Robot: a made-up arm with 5 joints.
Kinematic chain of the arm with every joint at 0, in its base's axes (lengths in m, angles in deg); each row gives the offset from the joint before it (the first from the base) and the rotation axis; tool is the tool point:
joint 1: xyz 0 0 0.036 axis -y
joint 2: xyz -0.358 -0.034 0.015 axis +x
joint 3: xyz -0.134 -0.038 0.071 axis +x
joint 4: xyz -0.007 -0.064 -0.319 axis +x
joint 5: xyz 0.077 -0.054 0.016 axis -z
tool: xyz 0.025 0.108 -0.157
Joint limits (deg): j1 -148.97..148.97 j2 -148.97..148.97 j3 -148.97..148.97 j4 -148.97..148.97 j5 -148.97..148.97
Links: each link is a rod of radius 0.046 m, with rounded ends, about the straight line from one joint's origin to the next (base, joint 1, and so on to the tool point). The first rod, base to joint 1, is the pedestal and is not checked.
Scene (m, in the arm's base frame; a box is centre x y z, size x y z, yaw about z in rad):
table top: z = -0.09
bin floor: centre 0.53 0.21 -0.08 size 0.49 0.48 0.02 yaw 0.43
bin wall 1: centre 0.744 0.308 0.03 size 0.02 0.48 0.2 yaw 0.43
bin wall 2: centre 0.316 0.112 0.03 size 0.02 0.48 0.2 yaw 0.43
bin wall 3: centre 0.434 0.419 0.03 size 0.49 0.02 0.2 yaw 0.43
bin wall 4: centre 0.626 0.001 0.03 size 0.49 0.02 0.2 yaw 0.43
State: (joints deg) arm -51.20 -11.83 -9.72 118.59 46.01
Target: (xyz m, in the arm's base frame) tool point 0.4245 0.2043 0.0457
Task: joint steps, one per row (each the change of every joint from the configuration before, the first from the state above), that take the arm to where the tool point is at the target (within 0.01 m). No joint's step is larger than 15 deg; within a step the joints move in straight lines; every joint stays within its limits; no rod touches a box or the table.
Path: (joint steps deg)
1: -14.14 8.51 14.46 -4.60 6.61
2: -14.15 8.51 14.46 -4.60 6.61
3: -14.14 8.51 14.46 -4.60 6.61
4: -14.15 8.51 14.46 -4.59 6.61
5: -14.14 8.51 14.46 -4.60 6.61
6: -14.14 8.52 14.46 -4.60 6.61

